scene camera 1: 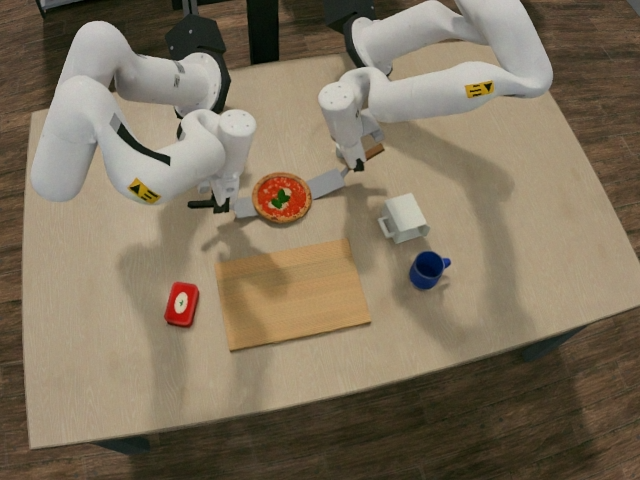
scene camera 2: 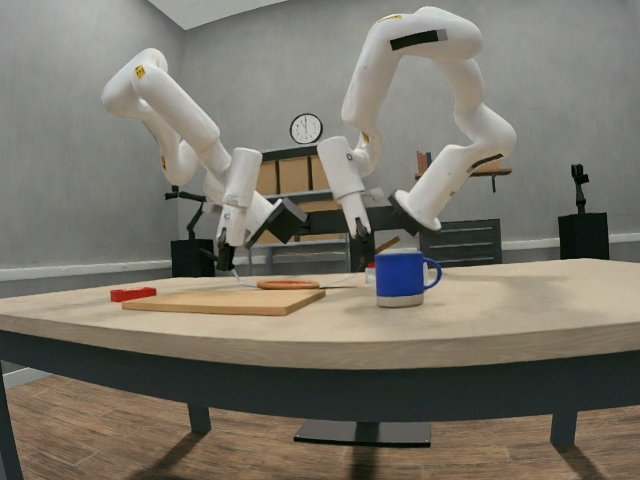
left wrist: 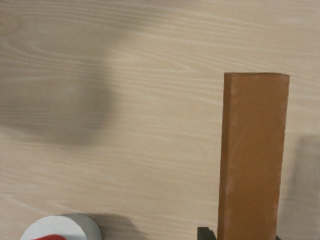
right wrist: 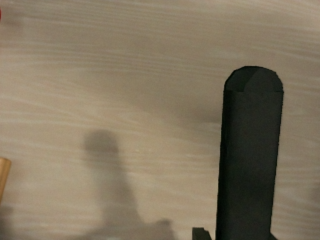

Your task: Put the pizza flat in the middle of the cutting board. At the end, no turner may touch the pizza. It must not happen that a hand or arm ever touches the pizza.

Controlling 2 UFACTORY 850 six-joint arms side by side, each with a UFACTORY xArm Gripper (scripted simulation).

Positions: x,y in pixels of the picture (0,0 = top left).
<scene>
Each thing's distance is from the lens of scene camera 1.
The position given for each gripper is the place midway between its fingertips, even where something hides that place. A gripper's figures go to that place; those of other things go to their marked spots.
right gripper (scene camera 1: 217,208): 146 cm
cutting board (scene camera 1: 269,298): 138 cm
brown-handled turner (scene camera 1: 327,182): 154 cm
The marked spots on the cutting board and the brown-handled turner are 38 cm apart.
</scene>
